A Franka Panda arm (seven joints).
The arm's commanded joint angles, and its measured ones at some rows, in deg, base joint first. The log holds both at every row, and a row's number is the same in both.
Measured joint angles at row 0:
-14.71 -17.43 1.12 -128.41 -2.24 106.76 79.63
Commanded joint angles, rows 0 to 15:
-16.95 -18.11 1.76 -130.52 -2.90 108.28 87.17
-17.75 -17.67 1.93 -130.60 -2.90 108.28 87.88
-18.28 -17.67 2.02 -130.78 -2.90 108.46 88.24
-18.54 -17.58 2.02 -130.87 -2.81 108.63 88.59
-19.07 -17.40 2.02 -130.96 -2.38 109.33 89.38
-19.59 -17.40 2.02 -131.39 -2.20 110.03 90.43
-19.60 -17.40 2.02 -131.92 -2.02 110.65 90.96
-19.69 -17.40 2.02 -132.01 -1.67 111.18 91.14
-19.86 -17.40 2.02 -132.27 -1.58 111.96 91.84
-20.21 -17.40 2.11 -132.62 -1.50 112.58 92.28
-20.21 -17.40 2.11 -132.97 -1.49 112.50 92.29
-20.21 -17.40 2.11 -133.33 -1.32 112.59 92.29
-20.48 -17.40 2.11 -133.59 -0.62 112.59 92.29
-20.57 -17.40 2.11 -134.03 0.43 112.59 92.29
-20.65 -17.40 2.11 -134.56 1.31 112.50 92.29
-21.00 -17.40 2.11 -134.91 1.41 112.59 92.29
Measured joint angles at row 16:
-19.54 -16.62 1.14 -132.90 -0.35 111.29 91.47
